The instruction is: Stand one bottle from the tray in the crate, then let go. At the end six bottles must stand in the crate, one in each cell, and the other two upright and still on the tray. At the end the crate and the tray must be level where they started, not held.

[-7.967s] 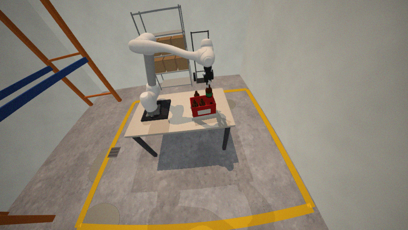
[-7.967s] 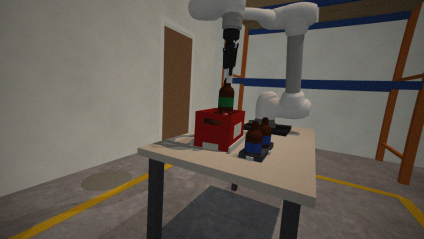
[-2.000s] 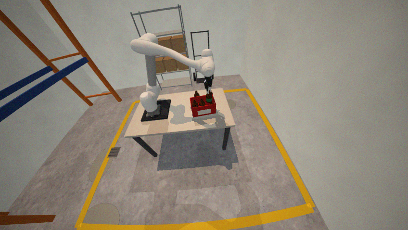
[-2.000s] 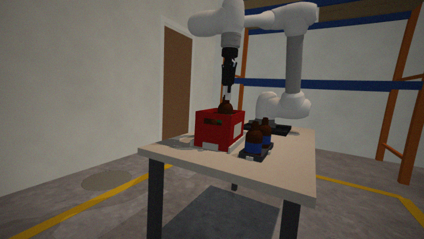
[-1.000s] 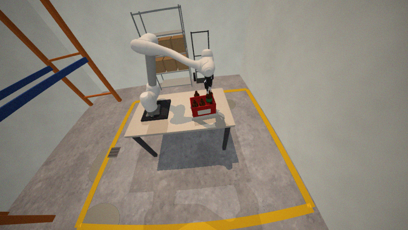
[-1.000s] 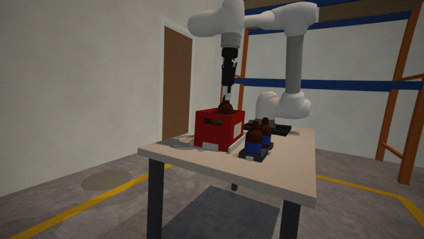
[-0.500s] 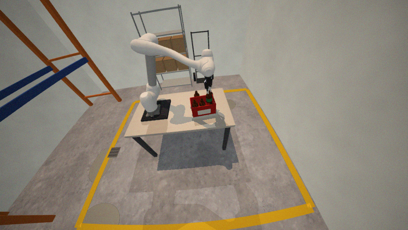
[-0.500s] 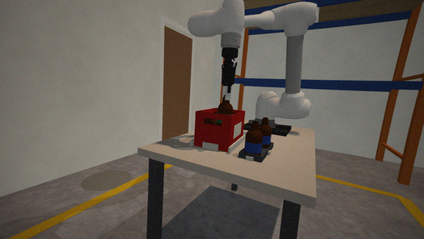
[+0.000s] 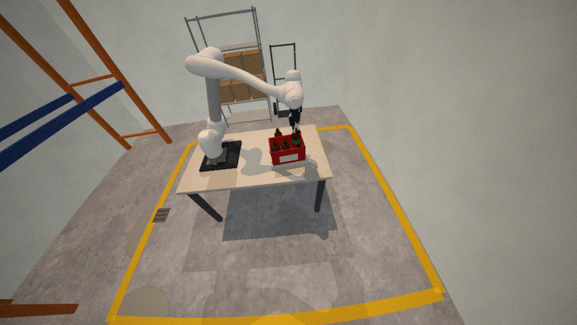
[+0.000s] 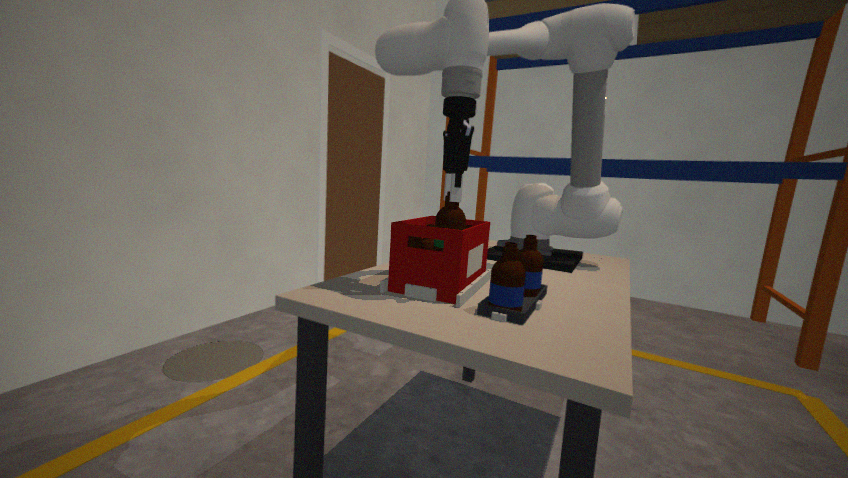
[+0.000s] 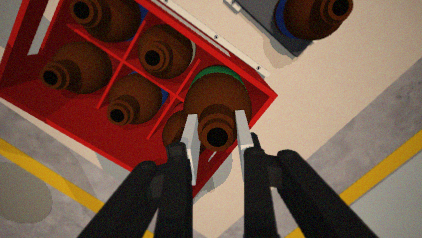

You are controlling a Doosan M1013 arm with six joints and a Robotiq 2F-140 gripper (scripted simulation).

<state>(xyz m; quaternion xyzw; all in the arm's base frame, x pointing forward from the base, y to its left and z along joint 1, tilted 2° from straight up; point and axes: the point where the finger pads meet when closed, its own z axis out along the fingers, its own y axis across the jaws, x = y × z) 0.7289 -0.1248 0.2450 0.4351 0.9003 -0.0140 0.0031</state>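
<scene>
My gripper is now 19 cm above the red crate, 9 cm past it and 4 cm to the left of it. The rest, counted from my hand: dark grey tray 26 cm below, 17 cm to the left, 4 cm behind.
</scene>
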